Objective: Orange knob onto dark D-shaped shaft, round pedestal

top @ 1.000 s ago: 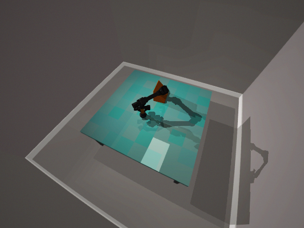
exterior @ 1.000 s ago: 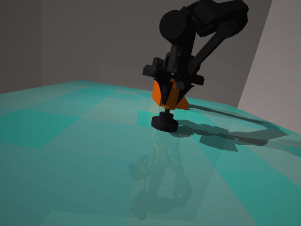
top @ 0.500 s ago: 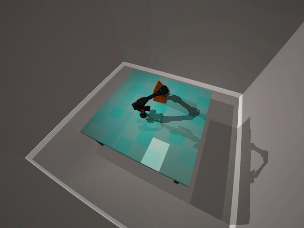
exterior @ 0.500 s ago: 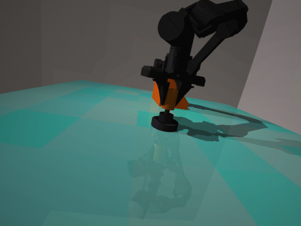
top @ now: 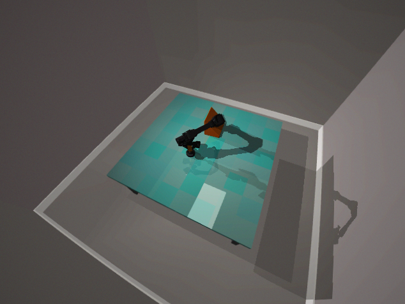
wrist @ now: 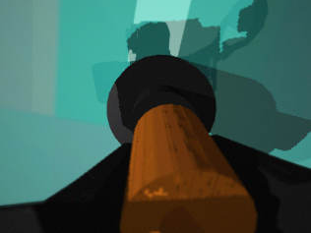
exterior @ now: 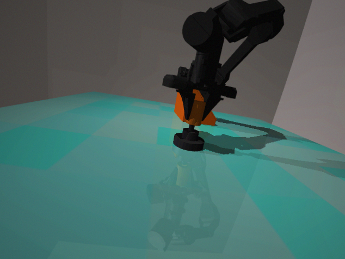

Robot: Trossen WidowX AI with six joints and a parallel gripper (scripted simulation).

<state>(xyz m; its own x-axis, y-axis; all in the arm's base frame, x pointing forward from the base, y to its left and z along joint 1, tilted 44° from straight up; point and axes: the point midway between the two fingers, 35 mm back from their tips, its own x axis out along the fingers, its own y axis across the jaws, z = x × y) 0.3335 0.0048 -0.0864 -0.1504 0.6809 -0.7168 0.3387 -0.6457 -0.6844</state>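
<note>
My gripper tip is now 40 mm above the pedestal. From my gripper tip the other things lie so: orange knob (20 mm above).
</note>
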